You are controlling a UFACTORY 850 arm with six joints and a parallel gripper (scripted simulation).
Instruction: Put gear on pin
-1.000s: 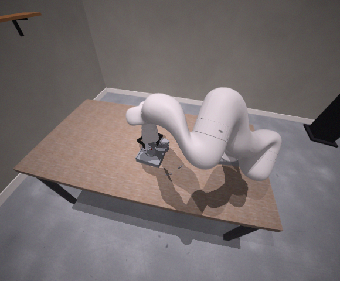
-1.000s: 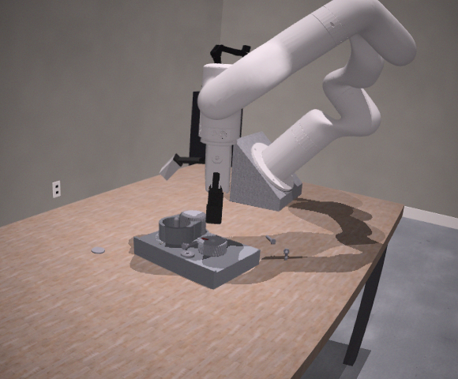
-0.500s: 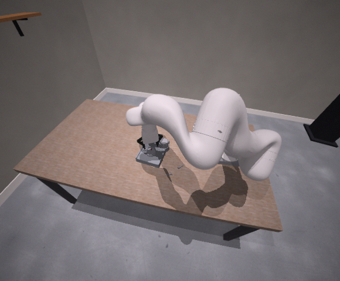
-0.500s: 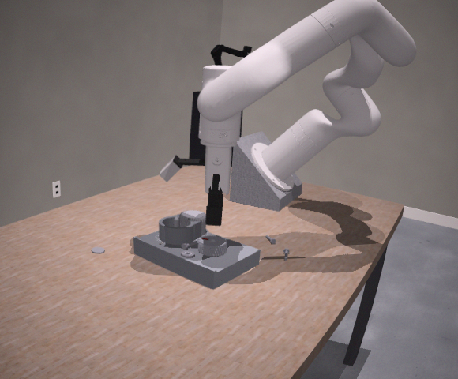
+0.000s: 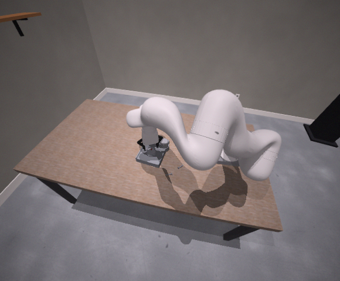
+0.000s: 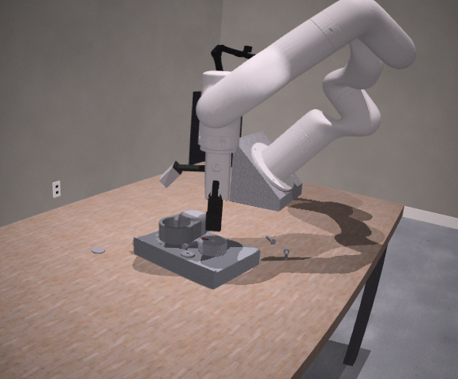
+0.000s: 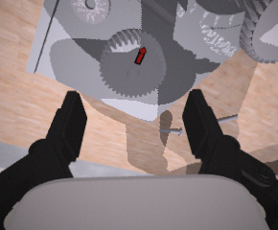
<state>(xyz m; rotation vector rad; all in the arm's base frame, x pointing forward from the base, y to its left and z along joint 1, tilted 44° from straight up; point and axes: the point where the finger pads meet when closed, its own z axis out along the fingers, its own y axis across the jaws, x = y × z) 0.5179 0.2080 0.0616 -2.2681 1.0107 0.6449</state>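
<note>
Right now my hand is 60 mm above the grey toothed gear. Also, from my hand: bolt 30 mm ahead, 50 mm to the right, 70 mm below; washer 60 mm ahead, 20 mm to the right, 70 mm below.
</note>
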